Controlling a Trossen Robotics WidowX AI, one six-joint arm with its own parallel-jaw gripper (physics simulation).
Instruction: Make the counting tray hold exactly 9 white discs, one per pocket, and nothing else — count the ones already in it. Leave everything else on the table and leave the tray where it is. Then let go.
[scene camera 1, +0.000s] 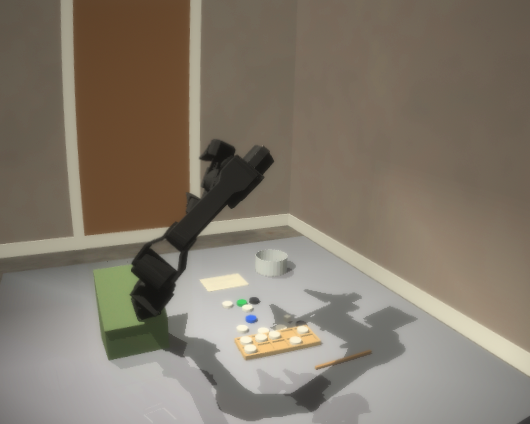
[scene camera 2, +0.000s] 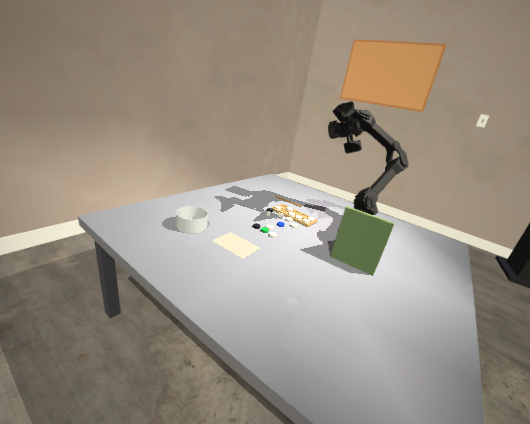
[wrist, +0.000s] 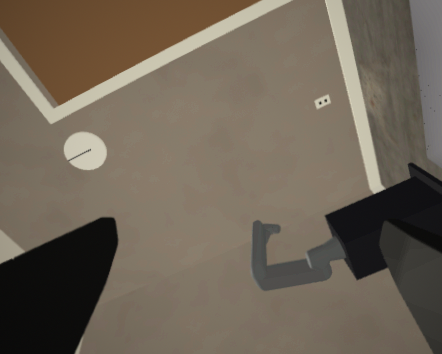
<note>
The gripper is open and holds nothing. On the table rests a white bowl. Further things: a wooden counting tray.
The gripper shows as well in scene camera 2 and in the wrist view.
</note>
